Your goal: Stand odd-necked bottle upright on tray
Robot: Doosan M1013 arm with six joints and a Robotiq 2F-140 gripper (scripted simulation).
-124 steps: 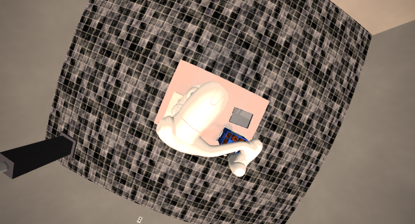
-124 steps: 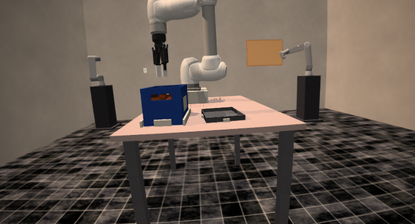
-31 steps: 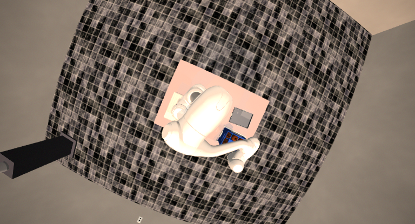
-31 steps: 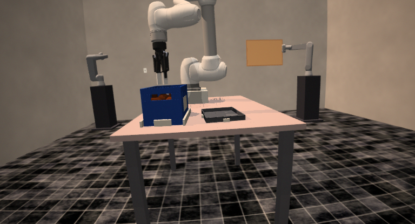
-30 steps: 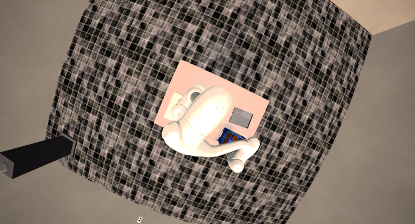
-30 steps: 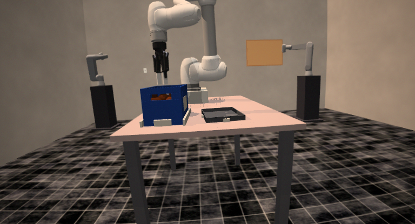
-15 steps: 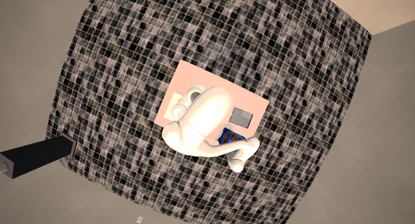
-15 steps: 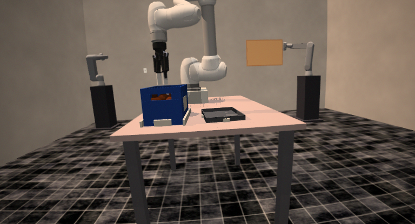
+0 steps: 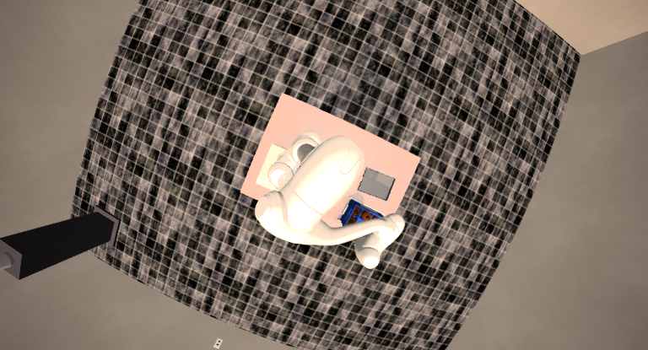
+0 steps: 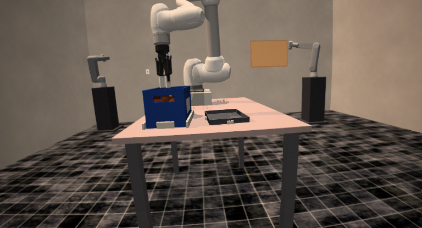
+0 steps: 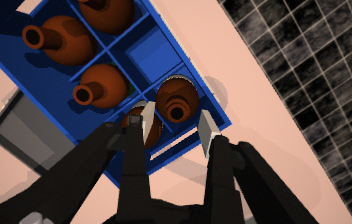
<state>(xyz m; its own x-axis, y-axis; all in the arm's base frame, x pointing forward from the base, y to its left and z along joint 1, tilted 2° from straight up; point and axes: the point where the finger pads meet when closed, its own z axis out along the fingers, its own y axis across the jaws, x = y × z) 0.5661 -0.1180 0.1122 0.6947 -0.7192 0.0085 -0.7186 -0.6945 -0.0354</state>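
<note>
The bottle lies 12 cm below my hand and 8 cm to the left of it. Also, from my hand: dark tray: 32 cm to the left, 19 cm below, 8 cm ahead; then blue crate: 12 cm below, 9 cm ahead, 4 cm to the left.
</note>
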